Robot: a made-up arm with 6 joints. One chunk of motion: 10 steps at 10 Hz.
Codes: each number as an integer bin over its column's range. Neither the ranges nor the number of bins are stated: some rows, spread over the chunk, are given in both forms.
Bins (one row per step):
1: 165 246 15 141 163 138
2: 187 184 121 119 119 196
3: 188 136 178 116 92 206
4: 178 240 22 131 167 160
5: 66 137 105 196 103 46
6: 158 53 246 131 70 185
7: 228 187 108 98 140 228
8: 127 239 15 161 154 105
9: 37 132 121 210 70 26
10: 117 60 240 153 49 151
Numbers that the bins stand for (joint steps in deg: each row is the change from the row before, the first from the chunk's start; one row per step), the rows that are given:
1: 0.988 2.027 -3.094 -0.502 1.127 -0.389
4: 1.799 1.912 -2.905 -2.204 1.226 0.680
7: 4.916 0.893 -0.578 -7.821 0.559 3.987
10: -2.005 -1.547 2.994 1.540 -1.689 0.243
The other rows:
2: 2.360 0.836 -0.226 -4.247 0.040 2.431
3: 2.422 -0.087 1.316 -4.757 -0.627 2.917
5: -5.185 -0.067 -0.659 8.858 -0.355 -4.863
6: 0.552 -1.682 3.156 -2.204 -1.171 1.896
8: -1.381 1.893 -3.094 2.902 0.905 -1.994
9: -6.993 -0.164 -0.226 11.241 -1.171 -5.836

